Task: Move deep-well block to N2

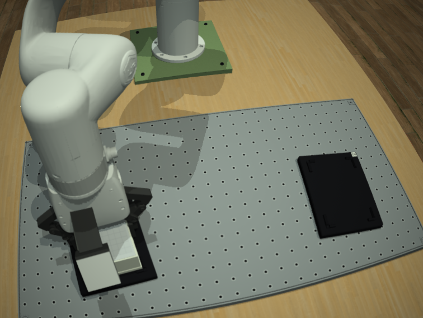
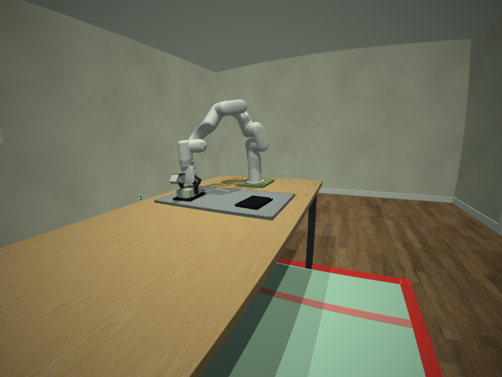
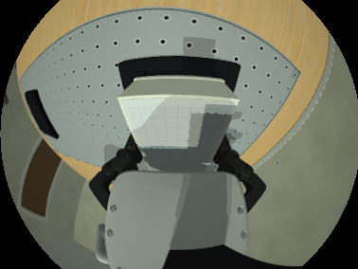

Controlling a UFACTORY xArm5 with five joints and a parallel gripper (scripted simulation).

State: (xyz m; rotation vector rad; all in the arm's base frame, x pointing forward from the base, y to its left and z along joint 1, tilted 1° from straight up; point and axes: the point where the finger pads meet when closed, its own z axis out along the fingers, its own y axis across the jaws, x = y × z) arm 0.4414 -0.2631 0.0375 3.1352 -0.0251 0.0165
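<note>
My gripper is now right at the deep-well block.
</note>
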